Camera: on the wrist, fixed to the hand. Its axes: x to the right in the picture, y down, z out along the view.
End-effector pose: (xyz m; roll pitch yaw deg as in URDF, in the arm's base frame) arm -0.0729 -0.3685 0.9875 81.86 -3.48 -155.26
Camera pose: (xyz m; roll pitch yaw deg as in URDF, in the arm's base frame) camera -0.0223 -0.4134 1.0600 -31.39 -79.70 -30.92
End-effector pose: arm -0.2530 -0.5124 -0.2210 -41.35 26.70 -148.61
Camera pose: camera -0.1857 -0.5041 -0.2933 38.40 35.13 -34.40
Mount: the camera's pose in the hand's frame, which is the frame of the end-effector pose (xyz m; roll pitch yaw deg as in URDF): -0.0227 0.0820 -0.0508 3.05 0.36 92.35
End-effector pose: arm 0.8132 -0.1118 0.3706 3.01 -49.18 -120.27
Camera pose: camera 0.8760 -0.1719 0.3231 -46.20 0.05 -26.73
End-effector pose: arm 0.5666 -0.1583 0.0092 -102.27 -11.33 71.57
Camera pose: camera 0.6275 -0.1877 -0.0632 -140.74 74.59 16.28
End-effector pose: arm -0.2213 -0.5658 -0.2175 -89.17 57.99 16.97
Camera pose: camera -0.2854 -0.6372 -0.2421 92.75 29.66 -163.57
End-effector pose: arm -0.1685 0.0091 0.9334 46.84 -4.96 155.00
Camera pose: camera -0.1854 -0.0858 0.9564 -6.56 -45.91 -106.45
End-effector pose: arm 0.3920 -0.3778 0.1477 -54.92 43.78 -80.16
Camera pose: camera 0.3833 -0.2951 0.0939 63.15 34.37 56.25
